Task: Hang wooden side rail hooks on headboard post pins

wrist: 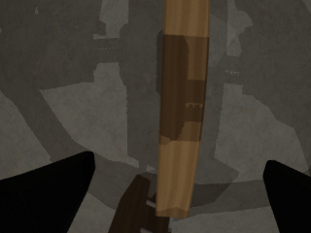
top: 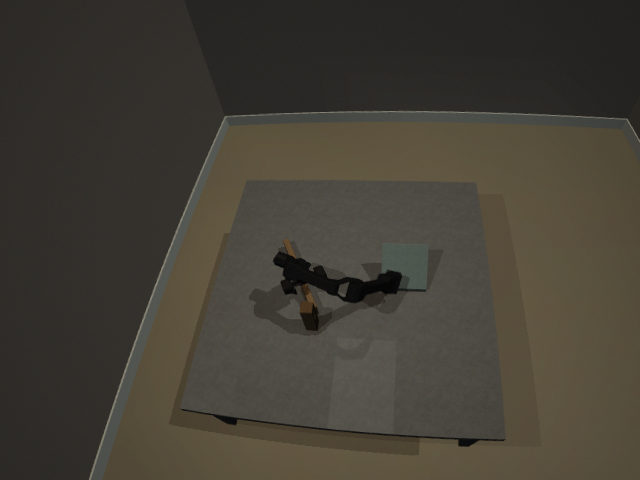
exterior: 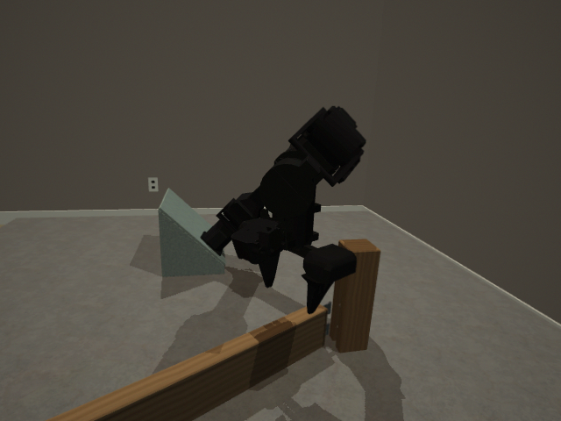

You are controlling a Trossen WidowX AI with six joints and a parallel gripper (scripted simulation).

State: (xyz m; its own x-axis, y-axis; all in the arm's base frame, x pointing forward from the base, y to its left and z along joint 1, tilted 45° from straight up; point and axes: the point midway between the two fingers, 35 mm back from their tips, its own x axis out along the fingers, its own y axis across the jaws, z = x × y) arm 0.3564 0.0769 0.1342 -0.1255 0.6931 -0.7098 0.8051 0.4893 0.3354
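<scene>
The headboard post is 4 cm behind my gripper tip, 11 cm to the left of it and 2 cm below it.
</scene>
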